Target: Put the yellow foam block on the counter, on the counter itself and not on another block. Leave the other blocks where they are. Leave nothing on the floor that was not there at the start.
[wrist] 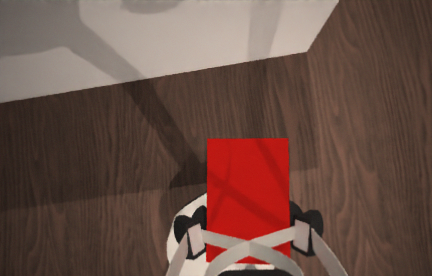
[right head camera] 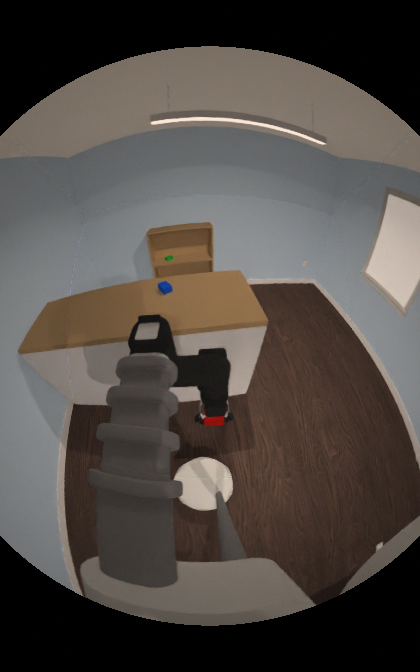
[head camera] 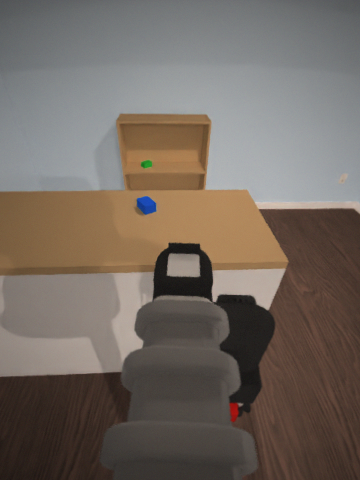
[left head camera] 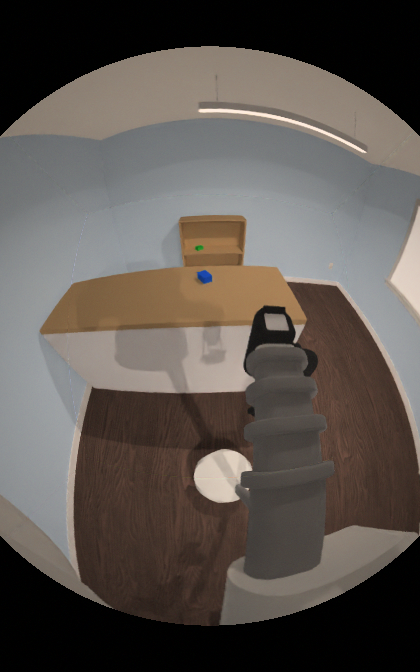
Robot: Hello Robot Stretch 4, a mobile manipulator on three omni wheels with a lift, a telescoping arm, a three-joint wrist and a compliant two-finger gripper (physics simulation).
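Frame: origin at the robot's base, x ahead, y left, z up, level; metres.
Seen in the pictures: gripper, fingertip midpoint: (wrist: 246,220).
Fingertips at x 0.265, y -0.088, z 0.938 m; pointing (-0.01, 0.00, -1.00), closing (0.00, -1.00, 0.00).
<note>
Offsets run from my fingertips to a thing's top centre. "spot": to the spot under its first point. Level surfaces: height alone.
A yellow foam block does not show in these views. My gripper (right head camera: 214,418) (wrist: 246,220) is shut on a red block @[dx +0.025, dy -0.002, dz +0.048 m] (head camera: 233,412) (right head camera: 214,422) (wrist: 247,170), with a finger at each side. It holds the block in front of the counter, below the level of its top. The counter @[dz -0.055 m] (head camera: 225,227) (left head camera: 145,302) (right head camera: 215,302) has a wooden top and white sides; its white front @[spot: dx +0.480, dy +0.103, dz -0.600 m] (wrist: 200,30) shows in the wrist view. A blue block @[dx +0.863, dy +0.271, dz -0.010 m] (head camera: 146,205) (left head camera: 204,276) (right head camera: 165,287) lies near the far edge of the top. In the head view the arm partly hides the gripper and the red block.
Behind the counter stands a wooden shelf unit (head camera: 164,118) (left head camera: 212,219) (right head camera: 180,228), with a green block (head camera: 146,164) (left head camera: 199,248) (right head camera: 169,258) on its middle board. A white round disc (left head camera: 212,477) (right head camera: 197,485) is low by the arm. The counter's right end borders dark wooden floor @[dz -0.965 m] (head camera: 320,310) (right head camera: 310,390).
</note>
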